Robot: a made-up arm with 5 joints. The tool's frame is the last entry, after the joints. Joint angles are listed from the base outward. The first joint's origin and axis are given. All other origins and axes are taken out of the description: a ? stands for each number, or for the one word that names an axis. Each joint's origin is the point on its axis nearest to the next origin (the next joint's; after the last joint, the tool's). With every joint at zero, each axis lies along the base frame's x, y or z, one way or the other. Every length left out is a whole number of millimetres.
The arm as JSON. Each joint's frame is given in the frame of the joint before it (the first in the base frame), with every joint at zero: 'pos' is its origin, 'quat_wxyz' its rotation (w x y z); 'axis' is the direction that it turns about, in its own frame. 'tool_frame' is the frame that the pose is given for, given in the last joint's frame.
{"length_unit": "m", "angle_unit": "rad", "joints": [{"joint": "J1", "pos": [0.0, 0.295, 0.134], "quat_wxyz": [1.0, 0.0, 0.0, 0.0], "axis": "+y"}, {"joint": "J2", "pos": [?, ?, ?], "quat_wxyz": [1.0, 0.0, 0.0, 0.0], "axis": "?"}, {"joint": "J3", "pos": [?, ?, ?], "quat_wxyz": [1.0, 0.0, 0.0, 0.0], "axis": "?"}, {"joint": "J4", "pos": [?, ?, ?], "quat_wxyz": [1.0, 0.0, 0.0, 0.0], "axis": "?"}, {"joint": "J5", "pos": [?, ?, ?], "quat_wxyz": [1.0, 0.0, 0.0, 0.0], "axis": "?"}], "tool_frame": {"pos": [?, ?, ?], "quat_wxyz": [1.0, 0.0, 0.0, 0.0]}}
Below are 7 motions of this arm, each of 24 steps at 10 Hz.
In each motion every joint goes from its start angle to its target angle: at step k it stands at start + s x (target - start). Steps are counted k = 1, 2, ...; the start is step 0. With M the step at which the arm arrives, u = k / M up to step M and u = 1 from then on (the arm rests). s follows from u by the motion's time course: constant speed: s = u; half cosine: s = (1 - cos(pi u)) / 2; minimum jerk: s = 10 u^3 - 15 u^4 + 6 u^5.
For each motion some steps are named. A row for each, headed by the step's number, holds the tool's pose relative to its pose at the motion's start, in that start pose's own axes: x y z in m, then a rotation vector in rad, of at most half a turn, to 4 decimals.
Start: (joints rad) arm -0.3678 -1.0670 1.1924 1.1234 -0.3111
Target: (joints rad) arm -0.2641 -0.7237 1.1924 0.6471 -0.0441
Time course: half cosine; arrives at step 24
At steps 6, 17, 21, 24:
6: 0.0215 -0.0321 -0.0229 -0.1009 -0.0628 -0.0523
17: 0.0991 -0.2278 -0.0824 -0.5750 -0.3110 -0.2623
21: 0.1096 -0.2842 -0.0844 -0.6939 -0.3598 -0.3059
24: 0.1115 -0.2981 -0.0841 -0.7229 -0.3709 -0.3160

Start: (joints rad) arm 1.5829 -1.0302 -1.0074 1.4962 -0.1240
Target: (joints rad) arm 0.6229 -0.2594 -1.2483 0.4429 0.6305
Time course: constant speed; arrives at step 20
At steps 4, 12, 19, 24:
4: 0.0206 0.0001 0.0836 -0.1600 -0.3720 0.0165
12: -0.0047 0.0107 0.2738 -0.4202 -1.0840 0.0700
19: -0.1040 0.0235 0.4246 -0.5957 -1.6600 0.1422
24: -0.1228 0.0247 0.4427 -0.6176 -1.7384 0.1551

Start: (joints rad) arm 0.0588 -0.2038 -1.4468 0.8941 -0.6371
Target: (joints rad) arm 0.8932 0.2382 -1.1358 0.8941 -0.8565
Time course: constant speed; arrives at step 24
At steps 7, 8, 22, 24:
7: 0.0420 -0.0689 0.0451 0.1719 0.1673 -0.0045
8: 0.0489 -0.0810 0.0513 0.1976 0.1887 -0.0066
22: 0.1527 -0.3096 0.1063 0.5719 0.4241 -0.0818
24: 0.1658 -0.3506 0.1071 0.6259 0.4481 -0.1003

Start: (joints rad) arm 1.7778 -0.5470 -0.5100 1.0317 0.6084
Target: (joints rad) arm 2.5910 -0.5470 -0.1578 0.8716 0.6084
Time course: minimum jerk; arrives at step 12
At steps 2, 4, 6, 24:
2: -0.0042 -0.0037 -0.0035 0.0023 0.0125 -0.0097
4: -0.0253 -0.0201 -0.0190 0.0145 0.0723 -0.0585
6: -0.0620 -0.0422 -0.0386 0.0371 0.1661 -0.1434
24: -0.1243 -0.0664 -0.0565 0.0770 0.3115 -0.3010

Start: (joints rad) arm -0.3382 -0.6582 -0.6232 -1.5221 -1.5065
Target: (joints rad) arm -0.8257 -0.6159 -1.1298 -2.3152 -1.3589
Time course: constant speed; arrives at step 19
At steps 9, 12, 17, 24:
9: 0.2144 -0.1225 -0.0507 -0.1163 0.0324 -0.4548
12: 0.2706 -0.1790 -0.0736 -0.1699 0.0432 -0.5964
17: 0.3440 -0.2841 -0.1151 -0.2754 0.0602 -0.8192
24: 0.3662 -0.3285 -0.1321 -0.3231 0.0664 -0.9034

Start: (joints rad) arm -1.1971 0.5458 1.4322 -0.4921 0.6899
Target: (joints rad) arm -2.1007 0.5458 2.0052 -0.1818 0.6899
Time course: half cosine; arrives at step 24
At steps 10, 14, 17, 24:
10: 0.2648 -0.1129 0.0204 -0.1436 -0.3783 -0.3594
14: 0.3963 -0.2213 0.0967 -0.2531 -0.6644 -0.5730
17: 0.4535 -0.2939 0.1701 -0.3341 -0.8666 -0.6970
24: 0.4865 -0.3644 0.2650 -0.4335 -1.0992 -0.8136

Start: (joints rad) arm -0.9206 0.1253 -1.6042 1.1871 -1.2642
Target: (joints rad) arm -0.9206 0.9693 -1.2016 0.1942 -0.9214
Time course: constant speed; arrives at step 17
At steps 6, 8, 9, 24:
6: -0.0924 0.0013 -0.0157 -0.1245 -0.2048 -0.0078
8: -0.1230 -0.0080 -0.0136 -0.1537 -0.2883 -0.0119
9: -0.1380 -0.0145 -0.0110 -0.1655 -0.3322 -0.0146
24: -0.2457 -0.1081 0.0452 -0.1818 -0.7128 -0.0687

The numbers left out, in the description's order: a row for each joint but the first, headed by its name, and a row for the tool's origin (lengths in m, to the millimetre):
J2: xyz -0.077 0.0 -0.162, axis -z
J3: xyz 0.233 0.057 0.0, axis -y
J4: xyz 0.363 0.0 0.047, axis +x
J5: xyz 0.0 0.387 -0.158, axis -y
tool: xyz -0.025 0.0 -0.015

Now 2 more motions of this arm.
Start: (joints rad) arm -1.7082 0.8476 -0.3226 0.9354 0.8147
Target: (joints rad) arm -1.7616 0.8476 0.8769 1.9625 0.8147
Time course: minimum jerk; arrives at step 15
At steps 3, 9, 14, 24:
3: 0.0143 0.0314 0.0414 0.0854 -0.0402 -0.0043
9: -0.0347 0.1244 0.5873 1.0715 -0.2443 0.0670
14: -0.1417 -0.0143 0.8062 1.5633 -0.1700 0.1993
24: -0.1426 -0.0159 0.8076 1.5673 -0.1688 0.2008

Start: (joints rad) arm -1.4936 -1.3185 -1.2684 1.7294 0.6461
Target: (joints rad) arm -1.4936 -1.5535 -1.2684 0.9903 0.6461
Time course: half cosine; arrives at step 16
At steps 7, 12, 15, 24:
7: -0.1078 -0.1110 -0.1277 -0.3097 0.0283 0.2332
12: -0.1996 -0.2889 -0.2192 -0.6507 0.0606 0.5027
15: -0.2190 -0.3498 -0.2343 -0.7527 0.0703 0.5861
24: -0.2202 -0.3541 -0.2351 -0.7598 0.0710 0.5920

